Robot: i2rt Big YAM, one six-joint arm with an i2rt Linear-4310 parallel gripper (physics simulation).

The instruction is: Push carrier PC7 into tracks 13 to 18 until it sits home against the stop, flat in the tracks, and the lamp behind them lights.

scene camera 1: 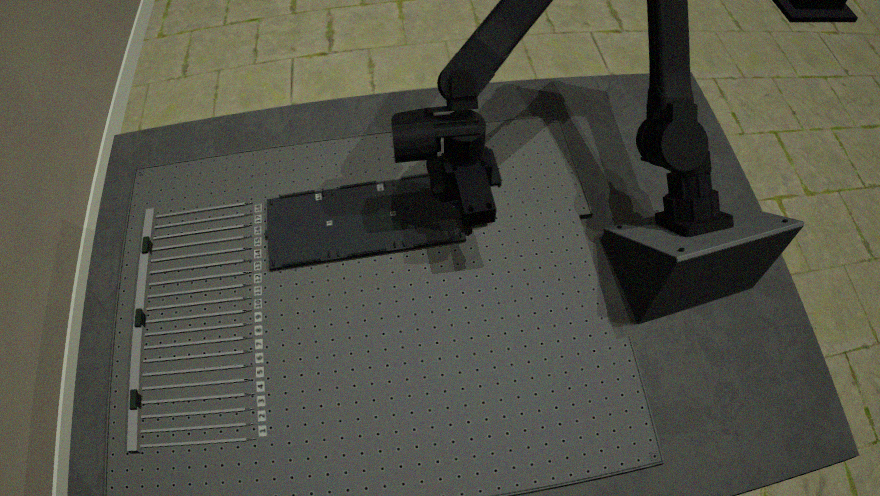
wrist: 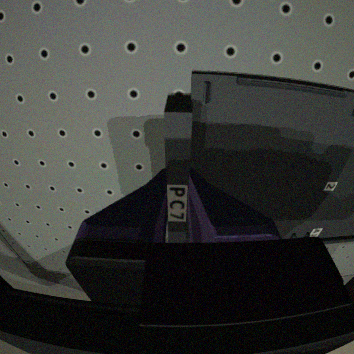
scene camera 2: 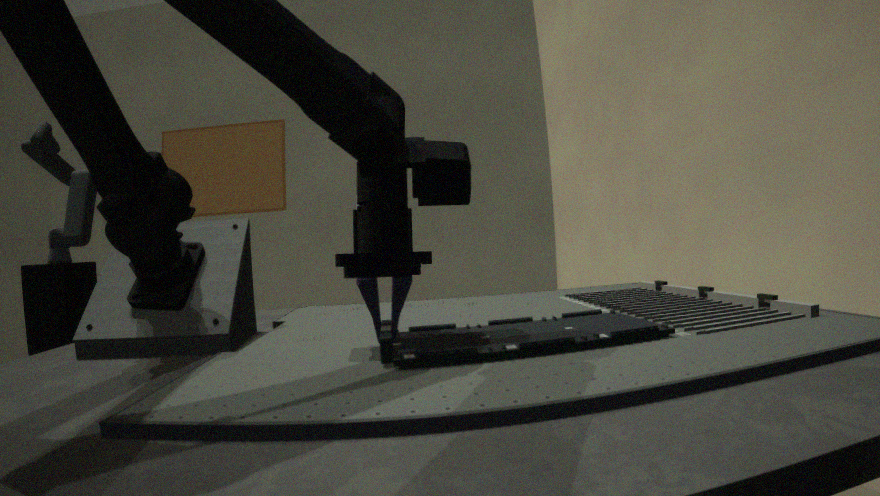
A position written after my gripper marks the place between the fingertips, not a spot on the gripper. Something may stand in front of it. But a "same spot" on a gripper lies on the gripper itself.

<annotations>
My gripper shows in scene camera 1, in the wrist view and in scene camera 2 (386,342). A carrier PC7 shows in scene camera 1 (371,218), in the wrist view and in scene camera 2. The same spot on the carrier PC7: (wrist: 273,143) is (scene camera 2: 433,335). One and the same spot on my gripper: (scene camera 1: 452,198) is (wrist: 276,260).
</annotations>
